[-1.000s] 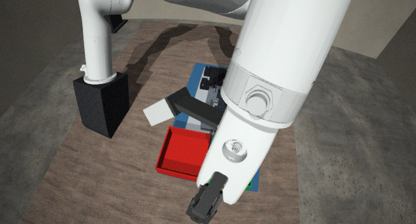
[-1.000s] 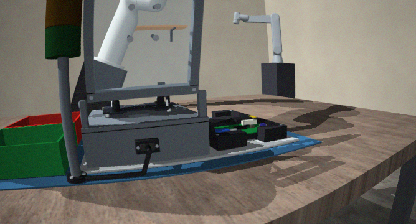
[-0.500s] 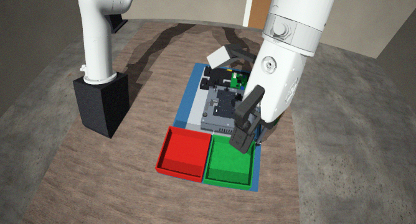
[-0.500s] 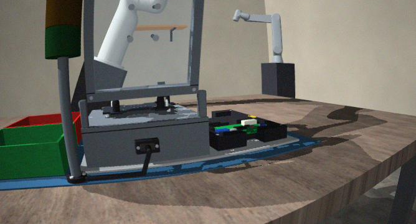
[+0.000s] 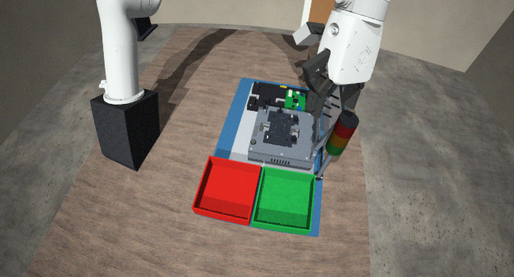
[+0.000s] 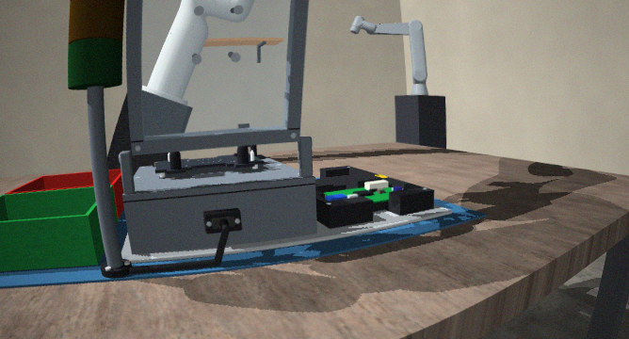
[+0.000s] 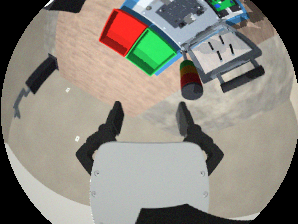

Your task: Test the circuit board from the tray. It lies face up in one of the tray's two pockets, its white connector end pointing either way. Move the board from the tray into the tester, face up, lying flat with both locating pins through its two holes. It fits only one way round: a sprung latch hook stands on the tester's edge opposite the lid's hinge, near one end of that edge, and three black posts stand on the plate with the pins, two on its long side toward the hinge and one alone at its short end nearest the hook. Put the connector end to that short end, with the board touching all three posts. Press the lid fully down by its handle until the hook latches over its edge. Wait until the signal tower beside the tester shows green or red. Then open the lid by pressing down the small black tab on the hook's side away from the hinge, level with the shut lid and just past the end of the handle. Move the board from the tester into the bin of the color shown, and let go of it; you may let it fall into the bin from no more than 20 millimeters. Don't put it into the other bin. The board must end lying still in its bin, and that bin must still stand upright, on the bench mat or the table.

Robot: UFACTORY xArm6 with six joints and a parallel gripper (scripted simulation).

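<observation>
My gripper is now 2 cm past the green circuit board, 31 cm to the right of it and 30 cm above it. Also, from my hand: plate (7 cm behind, 15 cm to the left, 25 cm below); clear lid (5 cm ahead, 14 cm to the left, 14 cm below); green bin (3 cm behind, 6 cm to the right, 31 cm below).
</observation>
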